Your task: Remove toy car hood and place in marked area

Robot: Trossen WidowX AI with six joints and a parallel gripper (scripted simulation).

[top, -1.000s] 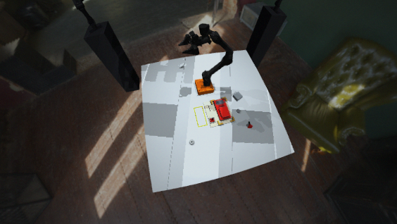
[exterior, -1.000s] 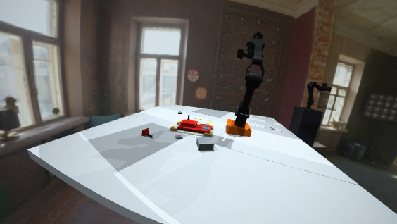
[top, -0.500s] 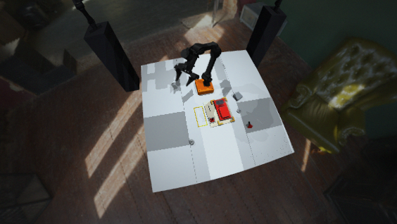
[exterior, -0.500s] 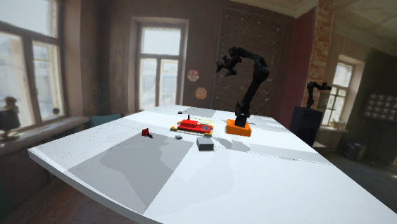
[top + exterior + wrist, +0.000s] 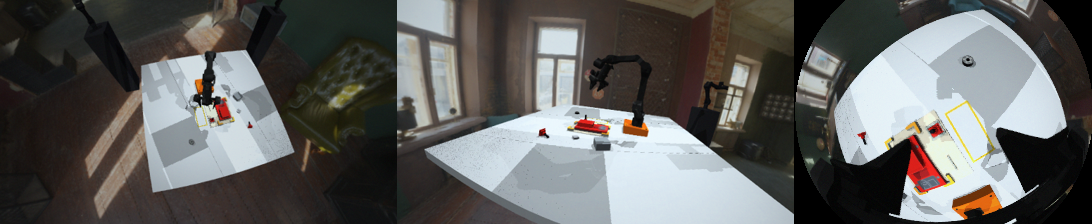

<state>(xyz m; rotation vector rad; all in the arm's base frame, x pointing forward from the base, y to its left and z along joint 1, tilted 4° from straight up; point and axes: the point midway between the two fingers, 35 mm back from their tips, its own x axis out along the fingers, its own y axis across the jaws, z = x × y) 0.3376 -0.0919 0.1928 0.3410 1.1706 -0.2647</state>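
Right now my gripper tip is 2 cm past the red hood, 18 cm to the right of it and 20 cm above it. Also, from my gripper tip: small round piece (18 cm ahead, 15 cm to the right, 23 cm below).
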